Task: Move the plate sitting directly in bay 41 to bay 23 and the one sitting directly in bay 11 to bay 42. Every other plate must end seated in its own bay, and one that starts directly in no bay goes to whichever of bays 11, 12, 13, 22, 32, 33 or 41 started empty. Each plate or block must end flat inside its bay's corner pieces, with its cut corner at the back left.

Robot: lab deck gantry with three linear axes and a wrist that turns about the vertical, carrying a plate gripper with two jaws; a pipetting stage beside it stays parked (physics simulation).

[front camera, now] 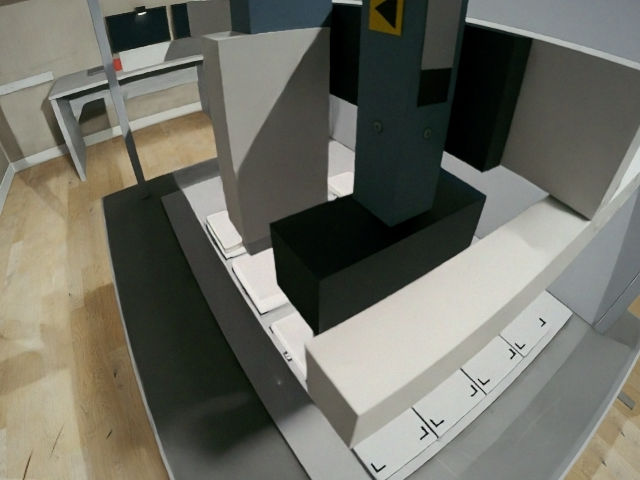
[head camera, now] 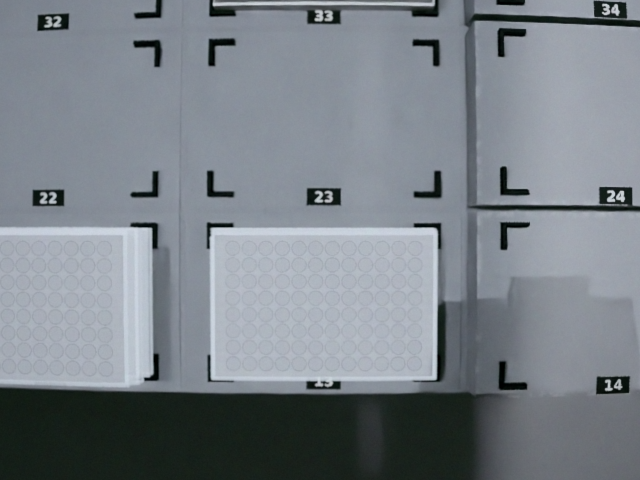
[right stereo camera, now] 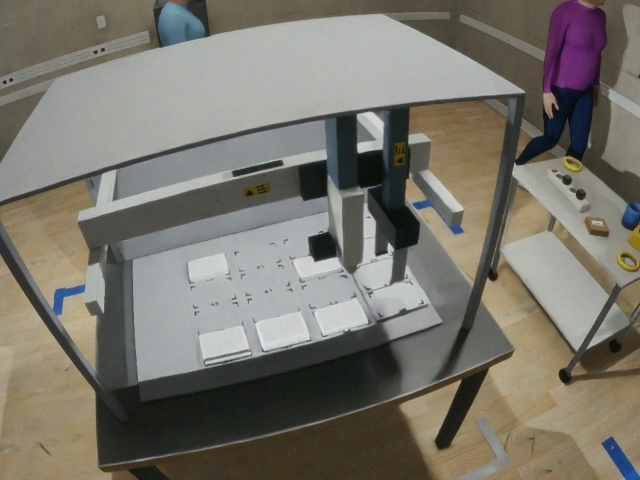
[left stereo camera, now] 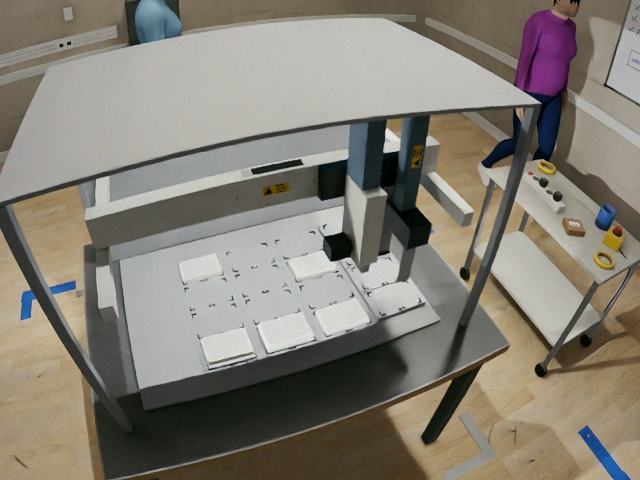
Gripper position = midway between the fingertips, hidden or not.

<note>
In view: the gripper [front camera: 365, 352], a back wall [front camera: 590, 285] and a bay 23 [head camera: 280, 112].
The gripper shows as well in the right stereo camera view [right stereo camera: 388, 267] and in the left stereo camera view [left stereo camera: 392, 266]. The back wall also shows in the right stereo camera view [right stereo camera: 264, 146] and in the left stereo camera view [left stereo camera: 184, 169].
</note>
